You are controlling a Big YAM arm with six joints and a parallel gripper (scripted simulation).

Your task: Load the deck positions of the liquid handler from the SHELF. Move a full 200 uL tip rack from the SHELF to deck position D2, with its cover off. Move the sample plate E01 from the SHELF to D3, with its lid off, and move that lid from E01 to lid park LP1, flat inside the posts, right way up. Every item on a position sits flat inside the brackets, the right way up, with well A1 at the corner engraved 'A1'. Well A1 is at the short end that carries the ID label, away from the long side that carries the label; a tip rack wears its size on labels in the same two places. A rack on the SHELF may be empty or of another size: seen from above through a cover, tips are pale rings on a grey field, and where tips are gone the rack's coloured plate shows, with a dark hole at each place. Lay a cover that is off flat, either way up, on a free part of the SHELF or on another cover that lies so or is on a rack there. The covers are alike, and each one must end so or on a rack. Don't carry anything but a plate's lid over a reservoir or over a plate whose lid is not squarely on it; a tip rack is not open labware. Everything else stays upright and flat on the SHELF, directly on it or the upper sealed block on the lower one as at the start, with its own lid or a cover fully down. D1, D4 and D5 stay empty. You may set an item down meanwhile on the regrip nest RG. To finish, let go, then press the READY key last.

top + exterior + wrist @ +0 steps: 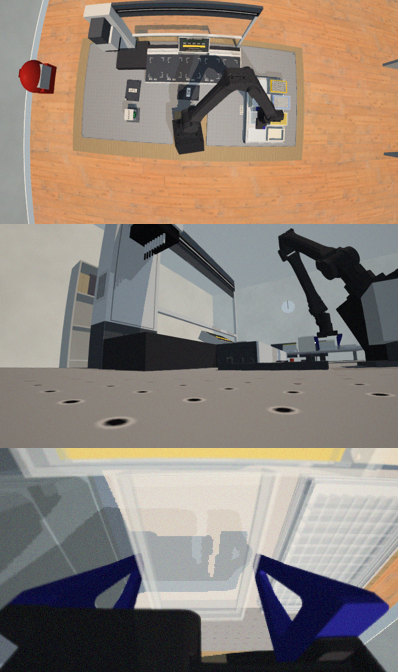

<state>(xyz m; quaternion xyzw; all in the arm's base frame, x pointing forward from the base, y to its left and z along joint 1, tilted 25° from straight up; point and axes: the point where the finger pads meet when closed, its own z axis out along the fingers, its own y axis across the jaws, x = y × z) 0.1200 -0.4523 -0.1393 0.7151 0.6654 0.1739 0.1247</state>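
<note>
The clear tip rack cover is right at my hand. Also, from my hand: shelf 5 cm ahead, 7 cm to the right, 2 cm below; then white sealed block 11 cm ahead, 1 cm to the right, 5 cm above; then shelf label 6 cm ahead, 9 cm to the left, 7 cm below.
</note>
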